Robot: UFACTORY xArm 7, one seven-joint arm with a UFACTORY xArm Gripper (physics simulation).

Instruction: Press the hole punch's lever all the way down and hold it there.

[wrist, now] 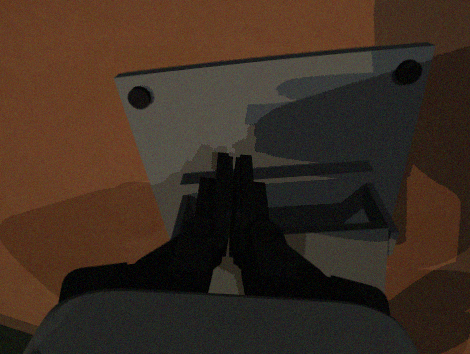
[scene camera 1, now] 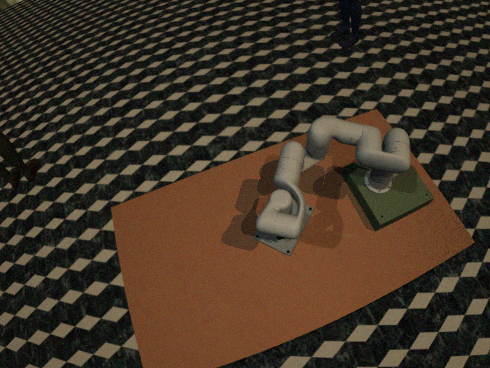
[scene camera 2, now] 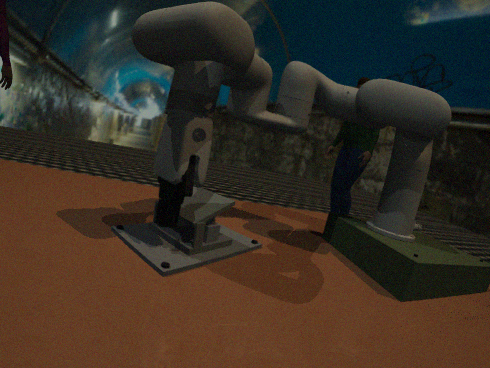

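Seen in the pictures: gripper, between the fingertips: [wrist: 231, 176] [scene camera 2: 165, 225]; arm's base, origin of its link: [scene camera 1: 377, 181] [scene camera 2: 389, 232].
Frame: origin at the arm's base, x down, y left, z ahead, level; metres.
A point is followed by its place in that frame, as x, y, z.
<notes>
The hole punch has a grey base plate [scene camera 1: 289, 246] {0.061, 0.081, 0.470} [scene camera 2: 150, 250] {0.062, 0.056, 0.510} [wrist: 200, 110] {0.062, 0.067, 0.495} with dark round bolts or feet at its corners. Its grey lever [scene camera 2: 212, 202] {-0.014, -0.013, 0.416} [wrist: 350, 255] {0.004, -0.032, 0.493} stands tilted above the base in scene camera 2, with a gap under part of it. My gripper [scene camera 2: 166, 222] {0.022, 0.041, 0.491} [wrist: 231, 176] {0.022, 0.041, 0.491} is shut and empty, pointing down. Its black fingertips are low over the base plate, beside the lever's end. Whether they touch the lever or the plate I cannot tell. In scene camera 1 the arm hides the fingers and most of the lever.
The orange table top [scene camera 1: 200, 300] {0.070, 0.151, 0.888} [scene camera 2: 225, 320] {0.070, 0.201, 0.411} carries the punch. The arm's pedestal stands on a green block [scene camera 1: 400, 205] {-0.001, 0.142, -0.029} [scene camera 2: 415, 270] {0.009, 0.178, 0.100} at the right. The arm's links arch between block and punch. People stand beyond the table.
</notes>
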